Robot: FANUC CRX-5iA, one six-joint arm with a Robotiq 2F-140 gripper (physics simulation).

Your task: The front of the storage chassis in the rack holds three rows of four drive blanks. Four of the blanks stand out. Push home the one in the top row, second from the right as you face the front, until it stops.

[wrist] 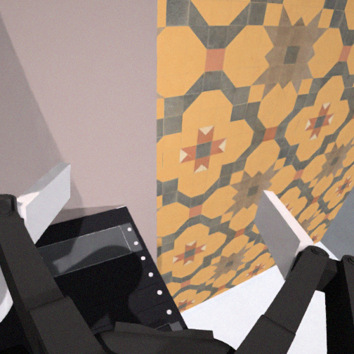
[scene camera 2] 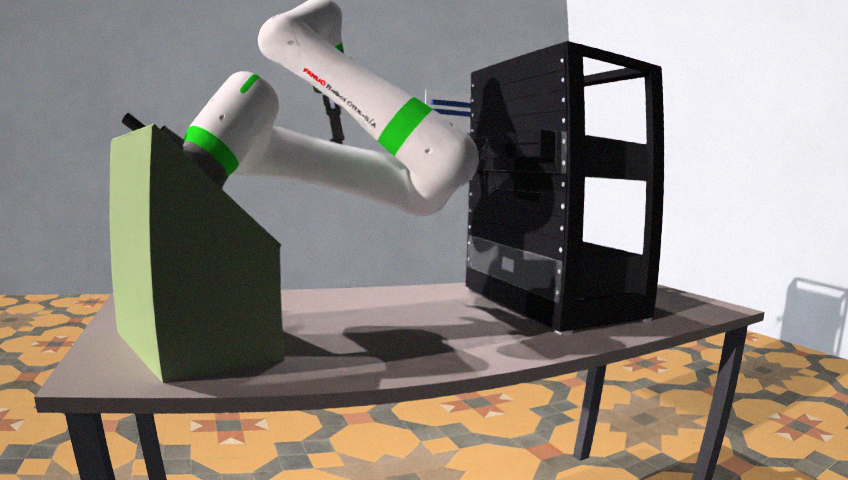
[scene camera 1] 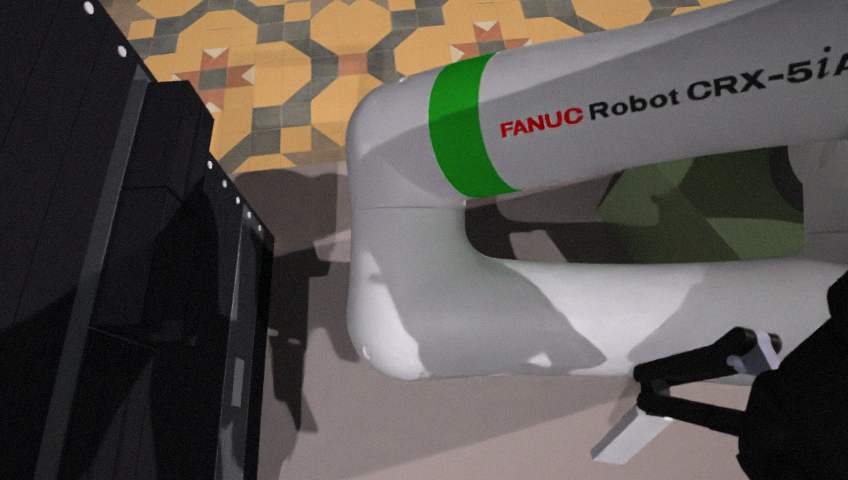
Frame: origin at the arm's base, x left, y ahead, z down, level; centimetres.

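Seen in the pictures: arm's base, link origin: (scene camera 2: 185,186).
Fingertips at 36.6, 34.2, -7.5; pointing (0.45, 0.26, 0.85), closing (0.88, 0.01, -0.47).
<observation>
Pixels of each thing's middle, then the offset from my fingertips to it, as dx, dy, dz. "pt": a spot on its surface instead. Level surfaces: height alone.
- storage chassis, surface spot: (scene camera 2: 517,155) pt -27.1, +34.2, +0.5
- dark blank, body centre: (scene camera 1: 118,143) (scene camera 2: 551,139) -31.3, +40.4, -3.4
- table, surface height: dz +37.2
My gripper (wrist: 166,193) is open and empty, its two pale pads wide apart in the wrist view. In scene camera 1 its dark linkage and one pale pad (scene camera 1: 630,435) show at the lower right, well away from the rack (scene camera 1: 35,101) (scene camera 2: 653,190) (wrist: 107,216). The storage chassis (scene camera 2: 517,155) is about halfway up the rack front, under the arm's shadow. A dark blank (scene camera 1: 172,127) (scene camera 2: 548,142) stands out at the chassis's near end. Other blank edges are too dark to tell apart; I cannot pick out the top row's second from the right. The wrist view shows the rack's lower front.
The arm's white elbow (scene camera 1: 404,285) (scene camera 2: 437,172) is close in front of the rack and hides part of its face in scene camera 2. A green pedestal (scene camera 2: 214,285) carries the arm on the table (scene camera 2: 333,303). Blue bars (scene camera 2: 451,107) show behind the rack's left edge.
</observation>
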